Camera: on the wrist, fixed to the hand. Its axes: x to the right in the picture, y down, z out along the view.
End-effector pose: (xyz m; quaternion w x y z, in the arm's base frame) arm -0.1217 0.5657 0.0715 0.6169 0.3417 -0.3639 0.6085
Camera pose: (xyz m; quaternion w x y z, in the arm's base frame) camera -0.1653 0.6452 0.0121 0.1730 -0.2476 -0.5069 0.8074
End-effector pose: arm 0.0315 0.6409 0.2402 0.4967 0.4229 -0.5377 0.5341
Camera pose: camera -0.0050 0.7400 0.2157 0.1870 -0.2646 -0.6859 0.6516
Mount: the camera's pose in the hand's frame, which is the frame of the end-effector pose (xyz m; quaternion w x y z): -0.0112 0.0469 -0.0971 0.6978 -0.2265 0.1768 0.6561
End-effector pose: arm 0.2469 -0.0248 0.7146 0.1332 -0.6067 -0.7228 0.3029
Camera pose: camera 0.3412 -0.0049 0.7643 0.1154 0.9813 0.1514 -0.0278
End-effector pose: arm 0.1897 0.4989 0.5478 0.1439 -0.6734 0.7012 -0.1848
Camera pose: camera 0.1047 0.5176 0.6125 0.0548 0.0098 -0.9984 -0.0052
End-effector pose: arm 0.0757 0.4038 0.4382 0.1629 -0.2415 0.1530 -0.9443
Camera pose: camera 0.0468 0.3863 0.3352 0.6515 0.0619 0.5079 -0.5601
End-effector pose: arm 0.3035 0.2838 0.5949 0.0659 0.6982 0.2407 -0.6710
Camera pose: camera 0.4115 0.2803 0.6037 0.6018 0.7489 -0.1265 -0.2470
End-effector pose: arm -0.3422 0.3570 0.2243 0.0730 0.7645 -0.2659 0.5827
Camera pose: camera -0.4500 0.3618 0.2347 0.1112 -0.2395 0.8062 -0.5294
